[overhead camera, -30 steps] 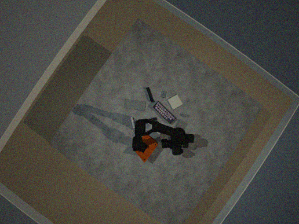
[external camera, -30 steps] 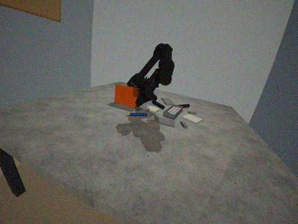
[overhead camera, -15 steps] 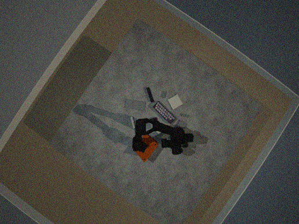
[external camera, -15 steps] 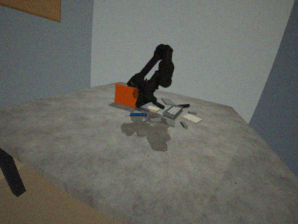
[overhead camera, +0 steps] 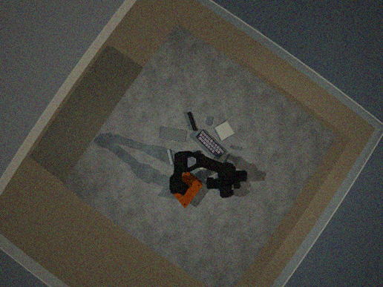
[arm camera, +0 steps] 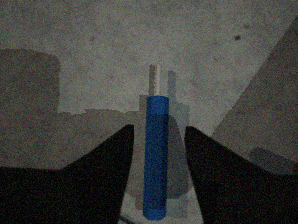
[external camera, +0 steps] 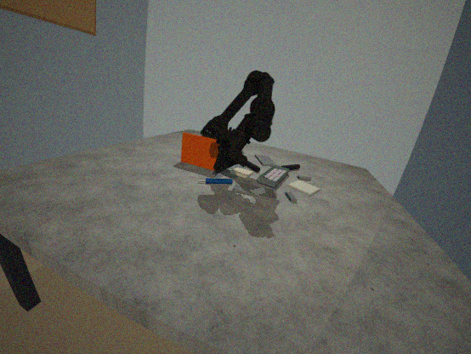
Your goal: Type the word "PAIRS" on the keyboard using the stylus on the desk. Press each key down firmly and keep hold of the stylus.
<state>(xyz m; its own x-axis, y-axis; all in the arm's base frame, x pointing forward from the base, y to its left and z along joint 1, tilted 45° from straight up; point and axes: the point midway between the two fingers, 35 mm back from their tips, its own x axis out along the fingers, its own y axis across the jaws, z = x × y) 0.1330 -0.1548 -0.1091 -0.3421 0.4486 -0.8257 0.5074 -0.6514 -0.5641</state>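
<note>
The blue stylus lies 10 mm behind my gripper tip, 10 mm to the right of it and 40 mm below it. The rest, counted from my gripper tip: cream pad (60 mm ahead, 160 mm to the left, 40 mm below); then white pad (320 mm ahead, 150 mm to the left, 40 mm below).
</note>
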